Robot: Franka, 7 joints.
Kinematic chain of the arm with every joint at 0, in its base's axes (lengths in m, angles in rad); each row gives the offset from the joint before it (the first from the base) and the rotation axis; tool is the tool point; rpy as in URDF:
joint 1: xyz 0 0 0.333 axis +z
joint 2: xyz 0 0 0 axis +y
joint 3: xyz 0 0 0.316 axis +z
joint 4: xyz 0.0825 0 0 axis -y
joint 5: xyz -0.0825 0 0.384 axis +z
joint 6: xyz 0 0 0 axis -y
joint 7: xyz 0.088 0 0 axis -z
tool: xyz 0 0 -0.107 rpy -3.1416 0 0
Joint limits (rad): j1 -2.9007..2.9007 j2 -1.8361..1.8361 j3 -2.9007..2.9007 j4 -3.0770..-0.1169 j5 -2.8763..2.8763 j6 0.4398..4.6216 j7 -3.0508..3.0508
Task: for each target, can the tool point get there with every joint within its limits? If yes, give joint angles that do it. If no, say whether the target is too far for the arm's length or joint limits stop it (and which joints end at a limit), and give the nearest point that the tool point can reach.
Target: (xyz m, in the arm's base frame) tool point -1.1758 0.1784 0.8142
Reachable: no: too far | nearest point -0.7863 0.1193 0.6548 | short by 0.425 m
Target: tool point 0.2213 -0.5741 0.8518
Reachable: yes | joints 1.9358 -1.4415 0.1457 -0.8506 2.1284 3.0387 0.2419
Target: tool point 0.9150 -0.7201 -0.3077
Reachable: no: too far | nearest point 0.5906 -0.4648 -0.0806 | short by 0.471 m
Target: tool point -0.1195 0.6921 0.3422
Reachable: yes | joints 1.2552 1.3527 0.8037 -0.8866 -1.6322 4.1155 1.3016
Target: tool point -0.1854 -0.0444 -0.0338
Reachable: yes | joints 2.2520 1.0689 0.5131 -2.6529 1.5834 2.6532 1.3756
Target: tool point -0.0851 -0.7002 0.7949
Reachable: yes | joints -1.3104 0.6267 -0.7443 -0.7175 1.9763 2.5900 -0.7532
